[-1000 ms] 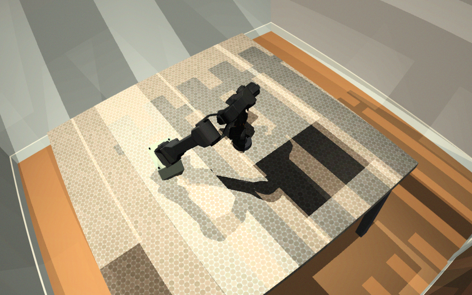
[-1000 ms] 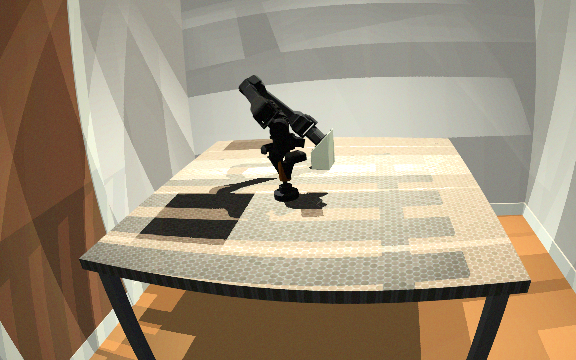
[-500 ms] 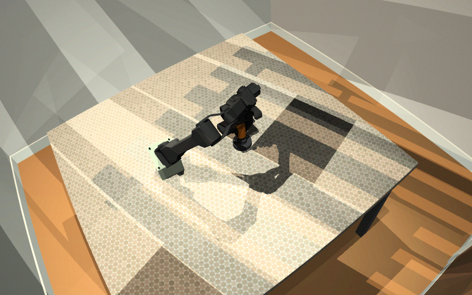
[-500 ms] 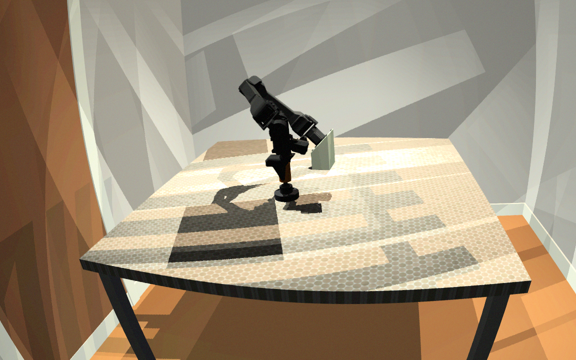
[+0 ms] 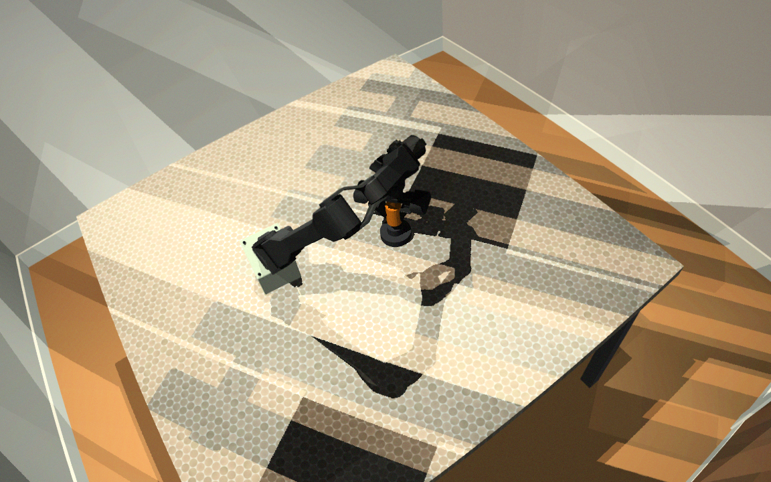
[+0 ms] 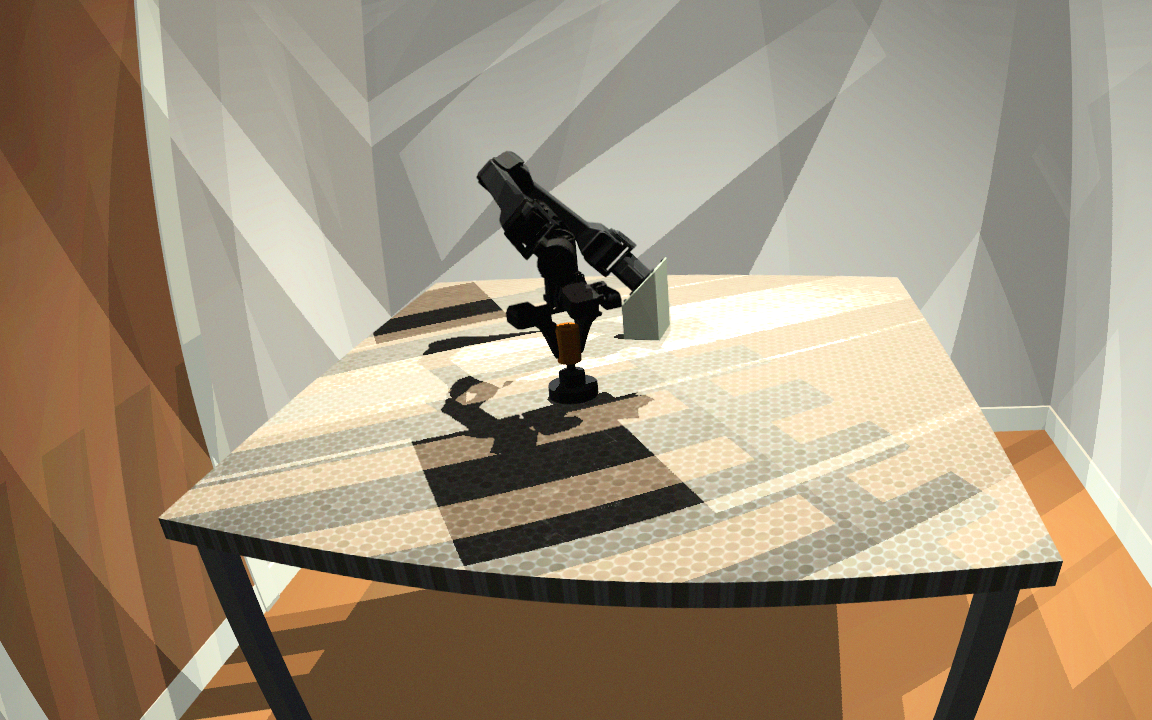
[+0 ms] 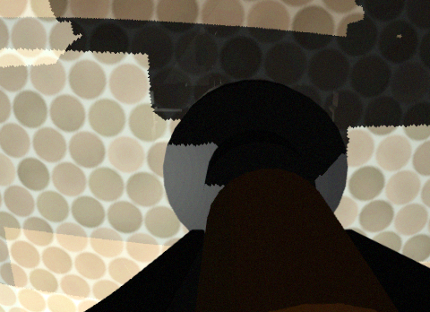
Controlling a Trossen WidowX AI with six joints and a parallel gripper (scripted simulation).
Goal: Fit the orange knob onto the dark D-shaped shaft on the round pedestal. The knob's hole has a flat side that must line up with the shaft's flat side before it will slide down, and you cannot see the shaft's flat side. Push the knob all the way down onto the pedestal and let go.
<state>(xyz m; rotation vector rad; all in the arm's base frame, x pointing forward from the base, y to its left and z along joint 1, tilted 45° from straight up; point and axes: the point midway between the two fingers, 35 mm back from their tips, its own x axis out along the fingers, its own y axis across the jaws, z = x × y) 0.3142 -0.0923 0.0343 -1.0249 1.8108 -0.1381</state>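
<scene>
My gripper tip is 2 cm below the orange knob. Round my gripper tip: dark round pedestal 4 cm below.
</scene>
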